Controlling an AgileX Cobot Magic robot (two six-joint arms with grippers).
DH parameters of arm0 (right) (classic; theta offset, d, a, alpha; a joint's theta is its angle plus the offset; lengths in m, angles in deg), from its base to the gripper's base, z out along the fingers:
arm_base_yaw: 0 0.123 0 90
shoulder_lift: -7.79 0 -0.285 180
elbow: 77.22 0 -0.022 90
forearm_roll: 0 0.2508 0 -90
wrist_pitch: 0 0 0.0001 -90
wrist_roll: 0 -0.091 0 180
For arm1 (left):
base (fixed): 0 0 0 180
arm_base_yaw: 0 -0.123 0 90
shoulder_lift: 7.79 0 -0.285 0
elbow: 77.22 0 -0.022 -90
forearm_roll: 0 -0.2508 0 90
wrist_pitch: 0 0 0.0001 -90
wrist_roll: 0 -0.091 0 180
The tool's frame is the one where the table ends.
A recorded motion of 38 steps. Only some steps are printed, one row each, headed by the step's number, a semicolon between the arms.
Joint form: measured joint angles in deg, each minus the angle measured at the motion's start. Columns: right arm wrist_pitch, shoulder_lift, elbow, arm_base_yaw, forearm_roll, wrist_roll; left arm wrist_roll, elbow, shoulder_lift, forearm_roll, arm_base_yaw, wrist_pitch.
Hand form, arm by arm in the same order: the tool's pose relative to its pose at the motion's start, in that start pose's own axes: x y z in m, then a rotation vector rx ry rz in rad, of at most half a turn. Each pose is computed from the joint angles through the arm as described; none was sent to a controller.
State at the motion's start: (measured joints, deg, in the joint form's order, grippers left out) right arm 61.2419 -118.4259 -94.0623 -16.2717 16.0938 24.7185; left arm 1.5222 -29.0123 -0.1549 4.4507 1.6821 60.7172
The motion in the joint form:
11: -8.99 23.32 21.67 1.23 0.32 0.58; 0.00 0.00 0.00 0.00 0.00 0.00
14: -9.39 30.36 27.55 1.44 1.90 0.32; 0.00 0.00 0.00 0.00 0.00 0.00
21: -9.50 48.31 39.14 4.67 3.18 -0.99; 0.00 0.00 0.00 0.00 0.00 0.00
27: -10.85 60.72 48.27 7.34 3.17 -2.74; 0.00 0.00 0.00 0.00 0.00 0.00
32: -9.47 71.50 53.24 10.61 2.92 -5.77; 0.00 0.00 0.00 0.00 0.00 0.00
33: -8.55 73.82 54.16 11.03 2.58 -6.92; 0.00 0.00 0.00 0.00 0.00 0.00
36: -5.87 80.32 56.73 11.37 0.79 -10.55; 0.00 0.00 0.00 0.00 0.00 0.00
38: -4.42 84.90 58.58 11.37 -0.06 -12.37; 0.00 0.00 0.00 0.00 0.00 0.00
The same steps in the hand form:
11: 0.0654 0.0441 -0.0702 0.0628 -0.1680 -0.0339; 0.0000 0.0000 0.0000 0.0000 0.0000 0.0000
14: 0.0908 0.0585 -0.0867 0.0478 -0.2024 -0.0227; 0.0000 0.0000 0.0000 0.0000 0.0000 0.0000
21: 0.1528 0.1006 -0.1236 0.0318 -0.3081 -0.0672; 0.0000 0.0000 0.0000 0.0000 0.0000 0.0000
27: 0.2015 0.1212 -0.1307 0.0262 -0.3780 -0.0918; 0.0000 0.0000 0.0000 0.0000 0.0000 0.0000
32: 0.2407 0.1384 -0.1404 0.0007 -0.4430 -0.1178; 0.0000 0.0000 0.0000 0.0000 0.0000 0.0000
33: 0.2498 0.1406 -0.1420 -0.0033 -0.4486 -0.1138; 0.0000 0.0000 0.0000 0.0000 0.0000 0.0000
36: 0.2753 0.1428 -0.1445 0.0041 -0.4627 -0.0875; 0.0000 0.0000 0.0000 0.0000 0.0000 0.0000
38: 0.2921 0.1437 -0.1447 0.0096 -0.4818 -0.0734; 0.0000 0.0000 0.0000 0.0000 0.0000 0.0000

